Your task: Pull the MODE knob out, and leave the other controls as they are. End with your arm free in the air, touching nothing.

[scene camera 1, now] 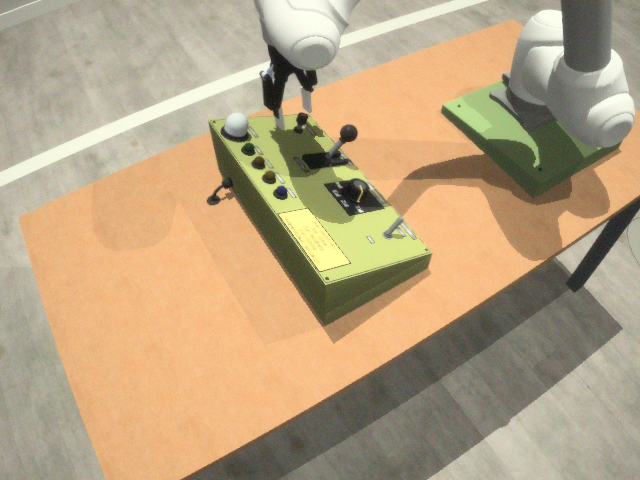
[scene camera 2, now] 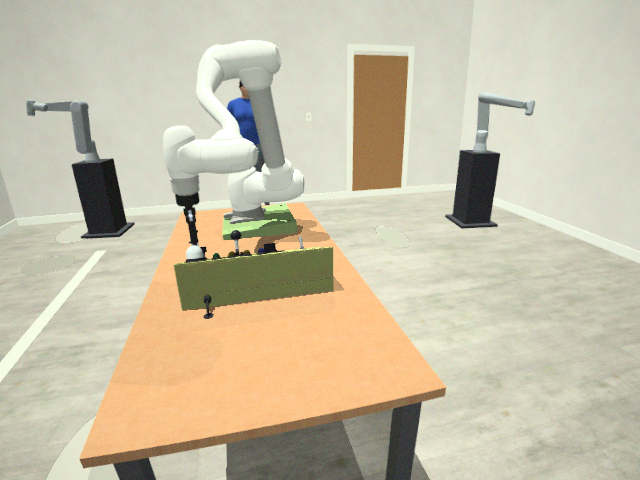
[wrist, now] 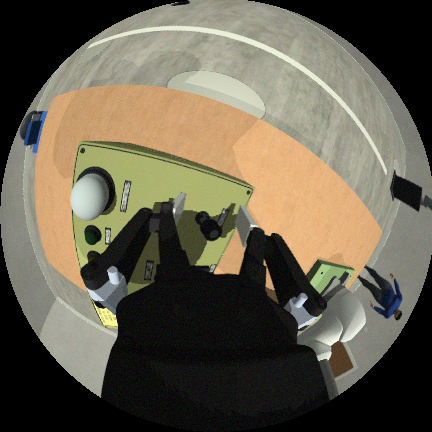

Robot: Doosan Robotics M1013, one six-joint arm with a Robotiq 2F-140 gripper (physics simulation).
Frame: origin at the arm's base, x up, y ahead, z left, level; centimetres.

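Seen in the pictures: gripper, fingertip midpoint: [scene camera 1: 294,118] [wrist: 210,207]; arm's base, link origin: [scene camera 1: 532,105] [scene camera 2: 248,216] [wrist: 327,293].
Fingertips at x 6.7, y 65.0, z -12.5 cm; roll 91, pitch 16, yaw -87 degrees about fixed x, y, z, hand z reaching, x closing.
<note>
Pixels of each thing's top centre, then the offset from my fingertips to it. "spot": a spot on its surface instead. Level surfaces: height alone.
- small black knob, top centre: [wrist: 211,234] [scene camera 1: 302,114] dy -1.2, dx +2.7, dz +2.3 cm
- white dome, surface spot: [wrist: 90,196] spot: dy +13.0, dx +8.0, dz +2.2 cm
- ball-topped lever, top centre: [scene camera 1: 349,126] [scene camera 2: 235,230] dy -7.8, dx +5.8, dz +13.5 cm
- rotary knob, top centre: [scene camera 1: 358,183] dy -3.9, dx +1.9, dz +26.2 cm
- toggle, top centre: [scene camera 1: 395,220] dy -6.4, dx +2.0, dz +38.0 cm
- small black stalk, surface spot: [scene camera 1: 218,190] [scene camera 2: 208,304] spot: dy +22.3, dx -7.8, dz +7.5 cm
- orange table, surface height: dx -10.7 cm
A small black knob [scene camera 1: 301,121] [wrist: 211,230] stands up from the sloped green control panel [scene camera 1: 379,258] [scene camera 2: 258,281] [wrist: 155,172], near the panel's end by the white dome. Its label is too small to read, so I cannot confirm that it says MODE. My gripper [scene camera 1: 293,112] [scene camera 2: 193,241] [wrist: 210,207] is partly open and points down, with nothing held. In the wrist view the knob shows between the two pale fingertips, slightly toward the gripper body from the line joining them. Whether the tips are level with the knob or above it is hard to tell.
The panel also carries a white dome [scene camera 1: 236,125] [scene camera 2: 194,253] [wrist: 90,196], a ball-topped lever [scene camera 1: 348,133] [scene camera 2: 235,235], a rotary knob [scene camera 1: 356,190], a toggle [scene camera 1: 393,227] and several coloured buttons. A small black stalk [scene camera 1: 219,191] [scene camera 2: 207,306] stands beside the panel on the orange table [scene camera 1: 170,361] [scene camera 2: 258,372].
</note>
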